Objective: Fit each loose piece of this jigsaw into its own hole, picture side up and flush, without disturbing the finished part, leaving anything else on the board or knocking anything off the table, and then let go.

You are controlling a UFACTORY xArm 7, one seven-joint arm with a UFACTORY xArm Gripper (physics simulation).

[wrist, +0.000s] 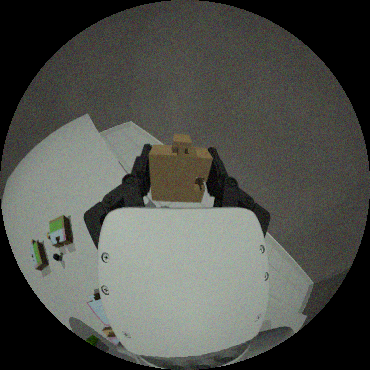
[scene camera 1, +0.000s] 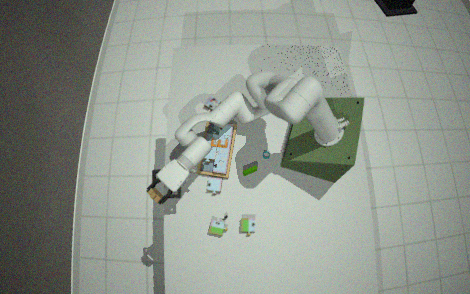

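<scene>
My gripper (scene camera 1: pixel 158 192) (wrist: pixel 178 155) is shut on a jigsaw piece (scene camera 1: pixel 155 194) (wrist: pixel 179 175), whose plain brown side faces the wrist camera. It is held up by the left table edge, away from the board. The framed jigsaw board (scene camera 1: pixel 232 150) lies partly under the arm, with dark open areas at its top and lower left. A pale blue piece (scene camera 1: pixel 214 186) (wrist: pixel 99 307) lies just below the board. Two green-and-blue pieces, one (scene camera 1: pixel 217 227) (wrist: pixel 59 230) and another (scene camera 1: pixel 247 224) (wrist: pixel 38 255), lie lower down. Another piece (scene camera 1: pixel 210 104) lies above the board, beside the arm.
A green block (scene camera 1: pixel 250 168) (wrist: pixel 92 340) and a small teal ring-like object (scene camera 1: pixel 266 154) lie right of the board. A small black object (scene camera 1: pixel 225 216) (wrist: pixel 58 257) lies by the lower pieces. The green robot base (scene camera 1: pixel 320 160) stands at the right.
</scene>
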